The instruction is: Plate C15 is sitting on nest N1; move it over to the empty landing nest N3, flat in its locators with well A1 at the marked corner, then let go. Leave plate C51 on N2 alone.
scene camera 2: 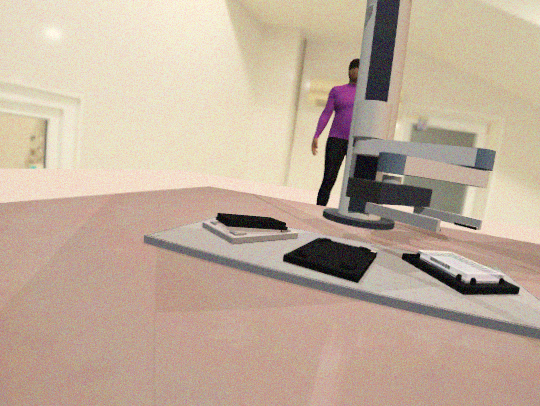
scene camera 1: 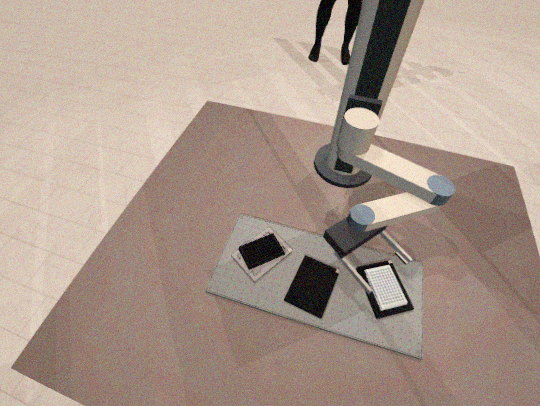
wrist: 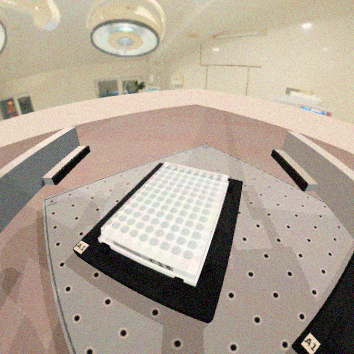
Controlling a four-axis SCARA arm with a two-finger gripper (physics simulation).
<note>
My gripper carries nothing. Also in view: a white well plate labelled C15. I also see a black well plate.
My gripper shows as well in scene camera 1 and in the wrist view.
</note>
